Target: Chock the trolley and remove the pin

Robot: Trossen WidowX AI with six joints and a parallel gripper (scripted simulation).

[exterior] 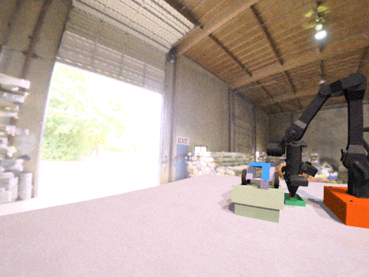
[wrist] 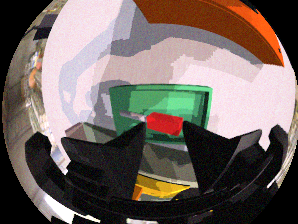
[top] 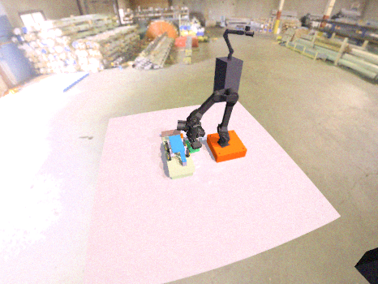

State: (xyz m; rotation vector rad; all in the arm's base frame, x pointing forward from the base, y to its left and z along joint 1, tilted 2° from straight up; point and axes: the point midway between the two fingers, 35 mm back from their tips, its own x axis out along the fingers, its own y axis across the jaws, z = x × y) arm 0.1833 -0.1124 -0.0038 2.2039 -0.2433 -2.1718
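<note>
The red-headed stop pin lies 20 mm to the right of my gripper tip and 10 mm below it. From my gripper tip the other things lie so: pale green ramp (130 mm ahead, 60 mm to the left, 20 mm above); yellow chock (60 mm ahead, 50 mm above, 10 mm to the right); green tray (40 mm below, 10 mm to the right).
</note>
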